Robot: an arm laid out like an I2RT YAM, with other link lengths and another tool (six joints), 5 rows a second.
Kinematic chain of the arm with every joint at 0, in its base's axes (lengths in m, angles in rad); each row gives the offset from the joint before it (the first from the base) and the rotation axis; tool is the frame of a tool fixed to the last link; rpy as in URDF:
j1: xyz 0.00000 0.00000 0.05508 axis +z
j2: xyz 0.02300 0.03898 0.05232 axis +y
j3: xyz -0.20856 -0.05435 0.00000 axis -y
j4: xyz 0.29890 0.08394 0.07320 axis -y
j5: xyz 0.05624 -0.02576 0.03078 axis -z
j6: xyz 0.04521 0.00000 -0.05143 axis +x
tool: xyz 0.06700 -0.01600 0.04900 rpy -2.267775 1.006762 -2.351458
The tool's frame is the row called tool.
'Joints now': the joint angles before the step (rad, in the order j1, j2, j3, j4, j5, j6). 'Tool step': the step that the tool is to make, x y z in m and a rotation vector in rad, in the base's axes. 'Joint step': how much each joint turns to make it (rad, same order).
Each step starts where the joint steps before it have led.
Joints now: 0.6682 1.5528 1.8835 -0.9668 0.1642 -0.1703
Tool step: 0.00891 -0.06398 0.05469 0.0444 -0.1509 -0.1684
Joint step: -0.1252 -0.0789 0.0455 0.0285 0.0630 -0.0191
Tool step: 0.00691 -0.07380 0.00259 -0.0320 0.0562 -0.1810
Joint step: -0.1804 -0.0588 0.0027 -0.1251 0.0026 -0.0034
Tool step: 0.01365 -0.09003 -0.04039 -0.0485 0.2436 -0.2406
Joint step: -0.2537 0.0202 0.0015 -0.2289 -0.0152 0.0003
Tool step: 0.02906 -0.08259 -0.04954 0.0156 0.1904 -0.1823
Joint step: -0.2395 0.1122 0.0000 -0.0713 -0.0461 -0.0358
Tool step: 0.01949 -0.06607 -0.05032 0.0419 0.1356 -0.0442
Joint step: -0.1881 0.1083 -0.0218 0.0035 -0.0818 -0.1194
